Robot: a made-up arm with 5 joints.
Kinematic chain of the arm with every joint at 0, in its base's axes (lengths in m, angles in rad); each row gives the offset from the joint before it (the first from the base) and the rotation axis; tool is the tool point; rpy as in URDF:
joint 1: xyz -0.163 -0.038 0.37 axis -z
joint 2: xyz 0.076 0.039 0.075 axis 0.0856 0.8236 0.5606
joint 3: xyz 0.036 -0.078 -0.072 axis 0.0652 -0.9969 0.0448
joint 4: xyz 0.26 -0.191 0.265 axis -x
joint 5: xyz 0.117 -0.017 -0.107 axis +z
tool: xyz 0.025 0.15 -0.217 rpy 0 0 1.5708
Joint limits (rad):
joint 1: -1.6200..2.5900
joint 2: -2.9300..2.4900
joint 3: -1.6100..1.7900
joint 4: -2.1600..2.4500
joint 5: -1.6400..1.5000
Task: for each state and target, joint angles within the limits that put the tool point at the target. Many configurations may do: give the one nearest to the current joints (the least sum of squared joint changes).
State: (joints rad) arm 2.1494 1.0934 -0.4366 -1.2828 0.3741
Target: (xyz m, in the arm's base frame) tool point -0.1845 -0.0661 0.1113
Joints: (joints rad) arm 2.2876 0.9863 -0.8828 -0.4042 1.2516
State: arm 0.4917 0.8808 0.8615 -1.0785 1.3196
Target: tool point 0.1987 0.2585 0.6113
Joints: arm -0.2038 1.0779 0.4314 -1.5746 0.7873
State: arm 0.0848 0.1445 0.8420 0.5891 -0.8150
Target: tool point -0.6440 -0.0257 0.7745
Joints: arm 0.7558 -0.8533 1.5822 0.8231 -0.9660
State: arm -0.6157 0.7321 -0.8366 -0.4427 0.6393
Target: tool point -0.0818 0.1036 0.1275
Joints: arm -0.5678 0.7820 -0.6798 -0.5564 1.1809
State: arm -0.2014 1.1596 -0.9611 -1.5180 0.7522
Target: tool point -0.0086 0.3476 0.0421
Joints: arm -0.1977 1.1161 -0.9054 -1.5915 0.7245
